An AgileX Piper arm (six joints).
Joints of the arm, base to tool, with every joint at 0 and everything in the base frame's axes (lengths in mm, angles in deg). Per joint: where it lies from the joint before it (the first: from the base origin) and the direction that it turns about. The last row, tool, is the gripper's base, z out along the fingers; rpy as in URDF.
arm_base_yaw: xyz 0.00 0.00 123.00 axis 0 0 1
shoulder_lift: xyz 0.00 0.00 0.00 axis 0 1 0
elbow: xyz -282.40 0.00 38.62 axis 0 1 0
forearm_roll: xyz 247.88 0.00 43.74 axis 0.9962 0 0.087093
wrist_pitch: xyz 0.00 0.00 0.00 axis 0 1 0
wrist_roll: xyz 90.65 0.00 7.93 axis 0.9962 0 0.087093
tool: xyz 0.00 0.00 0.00 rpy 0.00 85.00 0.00
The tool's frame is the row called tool.
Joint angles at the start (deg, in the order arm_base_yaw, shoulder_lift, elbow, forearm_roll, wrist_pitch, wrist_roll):
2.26, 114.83, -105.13, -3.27, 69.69, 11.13
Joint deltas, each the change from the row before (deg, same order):
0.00, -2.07, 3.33, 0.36, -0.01, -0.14
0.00, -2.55, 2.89, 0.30, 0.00, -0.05
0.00, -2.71, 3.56, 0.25, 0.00, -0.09
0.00, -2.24, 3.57, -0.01, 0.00, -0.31
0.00, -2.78, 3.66, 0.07, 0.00, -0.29
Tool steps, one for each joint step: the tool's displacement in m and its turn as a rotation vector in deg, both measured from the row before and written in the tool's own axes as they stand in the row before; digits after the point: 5 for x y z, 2 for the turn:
0.01042, -0.00141, -0.00226, -0.12, 1.29, -0.08
0.00999, -0.00166, -0.00731, -0.22, 0.39, 0.04
0.01242, -0.00205, -0.00520, -0.08, 0.88, -0.04
0.01237, -0.00225, -0.00117, 0.24, 1.31, -0.36
0.01377, -0.00241, -0.00392, 0.08, 0.88, -0.30

